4 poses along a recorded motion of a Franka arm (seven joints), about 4.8 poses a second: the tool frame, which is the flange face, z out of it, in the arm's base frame.
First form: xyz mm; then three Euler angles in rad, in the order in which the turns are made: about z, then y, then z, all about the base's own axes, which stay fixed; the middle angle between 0 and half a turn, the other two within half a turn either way.
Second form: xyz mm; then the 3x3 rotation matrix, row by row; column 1 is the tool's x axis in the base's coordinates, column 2 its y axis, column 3 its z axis. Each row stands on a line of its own. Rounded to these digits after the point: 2 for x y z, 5 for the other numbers.
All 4 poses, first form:
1: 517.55 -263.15 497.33 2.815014 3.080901 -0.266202
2: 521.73 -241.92 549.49 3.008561 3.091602 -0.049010
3: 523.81 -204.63 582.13 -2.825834 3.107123 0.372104
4: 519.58 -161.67 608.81 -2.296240 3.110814 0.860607
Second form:
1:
517.55 -263.15 497.33
0.99650 0.05977 0.05852
0.06080 -0.99802 -0.01596
0.05745 0.01946 -0.99816

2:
521.73 -241.92 549.49
0.99524 0.08376 0.04991
0.08398 -0.99646 -0.00245
0.04953 0.00663 -0.99875

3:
523.81 -204.63 582.13
0.99789 0.05649 0.03210
0.05611 -0.99835 0.01253
0.03276 -0.01070 -0.99941

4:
519.58 -161.67 608.81
0.99968 0.01548 0.02006
0.01502 -0.99961 0.02333
0.02042 -0.02303 -0.99953

